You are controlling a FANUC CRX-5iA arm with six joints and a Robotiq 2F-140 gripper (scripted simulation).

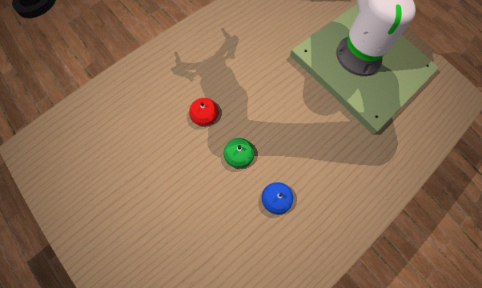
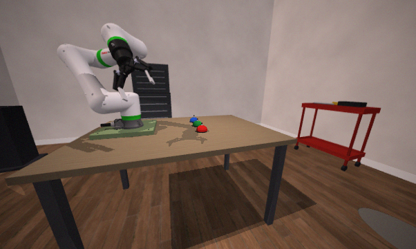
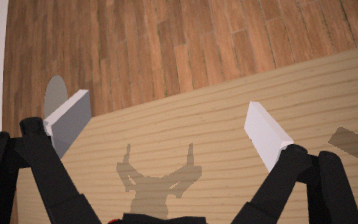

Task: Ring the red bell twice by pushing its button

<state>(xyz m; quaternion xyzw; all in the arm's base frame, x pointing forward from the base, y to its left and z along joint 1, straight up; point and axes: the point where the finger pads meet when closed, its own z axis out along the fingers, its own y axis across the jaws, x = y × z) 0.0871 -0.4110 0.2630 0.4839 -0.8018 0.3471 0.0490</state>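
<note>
My hand is 380 mm short of the red bell, 180 mm to the right of it and 250 mm above it. Round my hand: blue bell 430 mm ahead, 500 mm to the left, 250 mm below; then green bell 410 mm ahead, 340 mm to the left, 250 mm below.
</note>
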